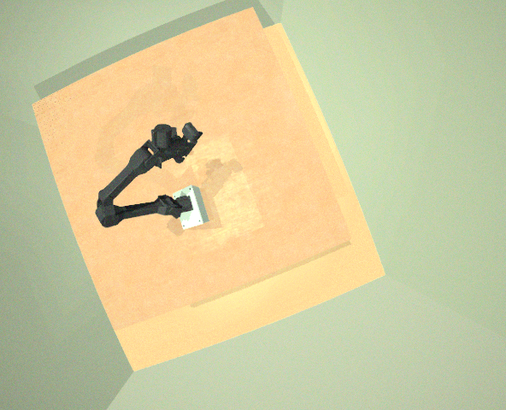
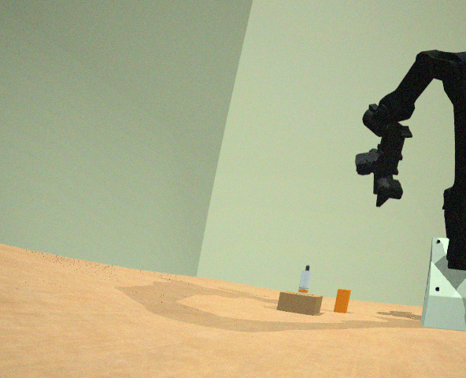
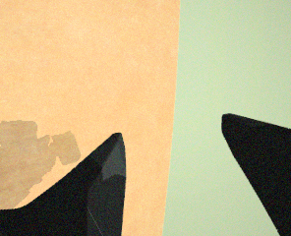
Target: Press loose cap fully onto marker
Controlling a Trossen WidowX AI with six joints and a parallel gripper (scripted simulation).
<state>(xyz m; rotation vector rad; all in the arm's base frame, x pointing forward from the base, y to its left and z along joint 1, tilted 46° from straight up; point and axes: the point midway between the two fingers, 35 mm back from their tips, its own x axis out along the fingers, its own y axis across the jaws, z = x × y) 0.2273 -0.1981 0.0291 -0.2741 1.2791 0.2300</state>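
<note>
Now: the marker cap 30 mm ahead of my gripper tip, 110 mm to the left of it and 260 mm below it. From my gripper tip the other things lie so: tan holder block: 90 mm ahead, 230 mm to the left, 270 mm below.
</note>
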